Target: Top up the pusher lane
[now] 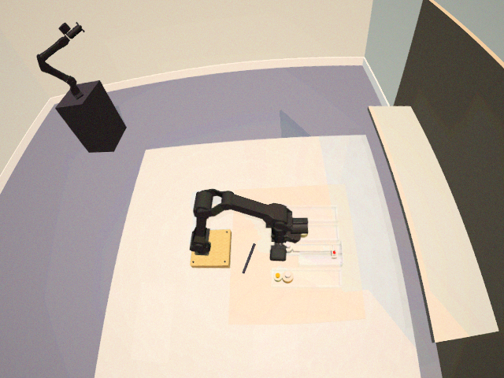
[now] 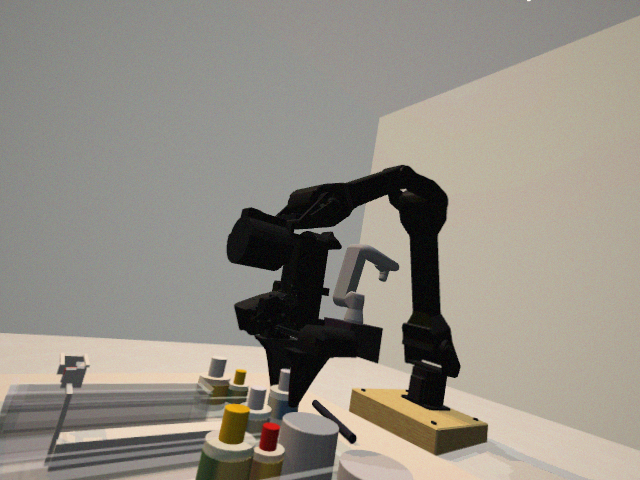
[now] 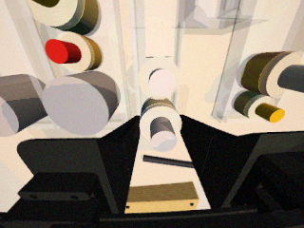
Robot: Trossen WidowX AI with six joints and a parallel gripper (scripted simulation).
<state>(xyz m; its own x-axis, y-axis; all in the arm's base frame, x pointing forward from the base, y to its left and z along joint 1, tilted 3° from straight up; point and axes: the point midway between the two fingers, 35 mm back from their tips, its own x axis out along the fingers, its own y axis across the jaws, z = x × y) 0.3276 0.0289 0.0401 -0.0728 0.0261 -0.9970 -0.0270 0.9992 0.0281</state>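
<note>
The black rod is 120 mm behind my gripper tip, 50 mm to the right of it and 40 mm below it. From my gripper tip the other things lie so: pusher plate: 150 mm ahead, 20 mm to the right; clear sprung lane: 150 mm ahead, 30 mm below, 20 mm to the right.
</note>
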